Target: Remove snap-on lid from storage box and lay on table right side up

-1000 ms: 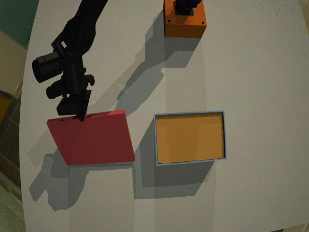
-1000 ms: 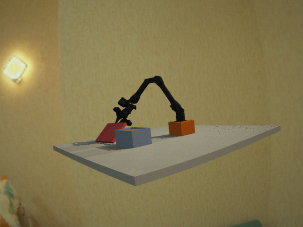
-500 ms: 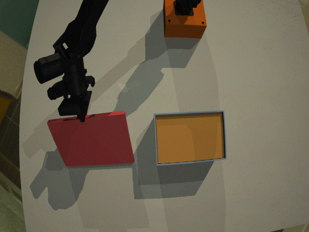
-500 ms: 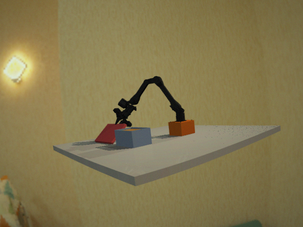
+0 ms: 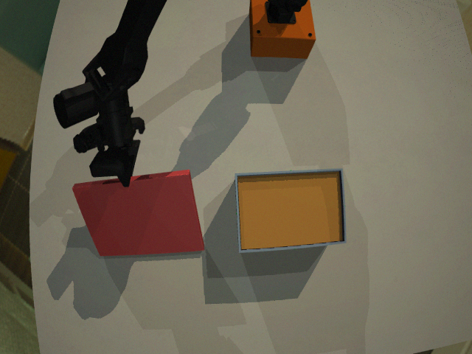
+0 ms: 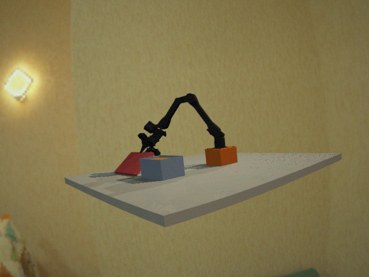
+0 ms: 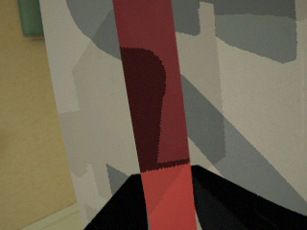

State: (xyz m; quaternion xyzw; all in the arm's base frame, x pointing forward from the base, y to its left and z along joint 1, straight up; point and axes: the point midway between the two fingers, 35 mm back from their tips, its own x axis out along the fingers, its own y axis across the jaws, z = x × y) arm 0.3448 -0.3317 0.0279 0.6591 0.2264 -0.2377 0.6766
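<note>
Right now my gripper tip is 70 mm short of the red lid and 50 mm above it. Also, from my gripper tip: grey-blue storage box: 70 mm ahead, 310 mm to the left, 60 mm below.
</note>
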